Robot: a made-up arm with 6 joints. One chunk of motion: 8 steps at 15 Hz.
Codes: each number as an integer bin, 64 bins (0 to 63) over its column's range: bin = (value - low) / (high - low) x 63, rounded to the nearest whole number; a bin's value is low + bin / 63 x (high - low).
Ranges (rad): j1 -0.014..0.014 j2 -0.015..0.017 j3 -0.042..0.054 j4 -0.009..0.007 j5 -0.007..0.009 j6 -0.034..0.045
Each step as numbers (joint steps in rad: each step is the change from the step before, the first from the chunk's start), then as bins.
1 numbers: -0.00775 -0.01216 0.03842 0.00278 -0.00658 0.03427
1 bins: 14 6 53 46 2 54
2 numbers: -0.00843 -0.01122 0.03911 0.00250 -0.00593 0.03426
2 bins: 13 7 53 45 4 54
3 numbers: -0.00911 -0.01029 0.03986 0.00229 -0.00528 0.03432
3 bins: 11 9 54 44 7 54
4 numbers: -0.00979 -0.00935 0.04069 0.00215 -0.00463 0.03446
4 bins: 9 11 54 44 9 55
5 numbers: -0.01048 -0.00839 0.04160 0.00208 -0.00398 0.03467
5 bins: 8 13 55 44 12 55
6 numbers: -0.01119 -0.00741 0.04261 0.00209 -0.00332 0.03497
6 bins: 6 15 56 44 14 55
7 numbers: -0.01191 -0.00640 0.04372 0.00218 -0.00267 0.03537
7 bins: 5 17 56 44 17 55
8 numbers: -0.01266 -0.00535 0.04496 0.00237 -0.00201 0.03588
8 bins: 3 19 57 45 20 56
